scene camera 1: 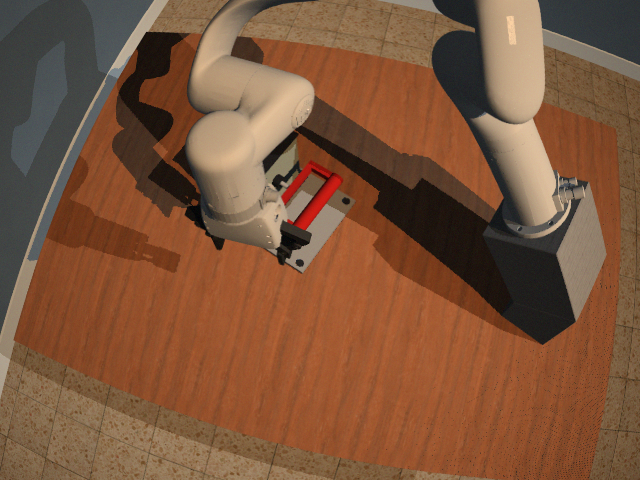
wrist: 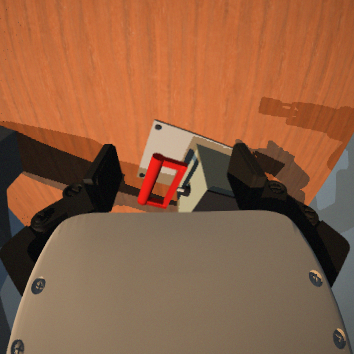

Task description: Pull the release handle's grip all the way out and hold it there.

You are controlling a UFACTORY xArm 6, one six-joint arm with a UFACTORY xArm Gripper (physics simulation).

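Note:
The release handle is a red rectangular frame whose thick outer bar, the grip (scene camera 1: 321,202) (wrist: 151,179), stands out from the pale face of a dark box (scene camera 1: 285,159) (wrist: 215,170). A short shaft with a black collar (scene camera 1: 279,180) shows between box and frame. The box stands on a light grey base plate (scene camera 1: 324,235) (wrist: 172,141). My gripper (scene camera 1: 251,251) (wrist: 174,158) is open and empty, high above the fixture. In the wrist view the handle shows between the fingers, nearer the left one. In the scene view my arm hides most of the box and the handle's near end.
The wooden table (scene camera 1: 310,361) (wrist: 150,60) lies under the fixture. A dark block (scene camera 1: 527,268) carrying the arm's base stands at the right in the scene view. Dark arm shadows cross the table between this block and the fixture.

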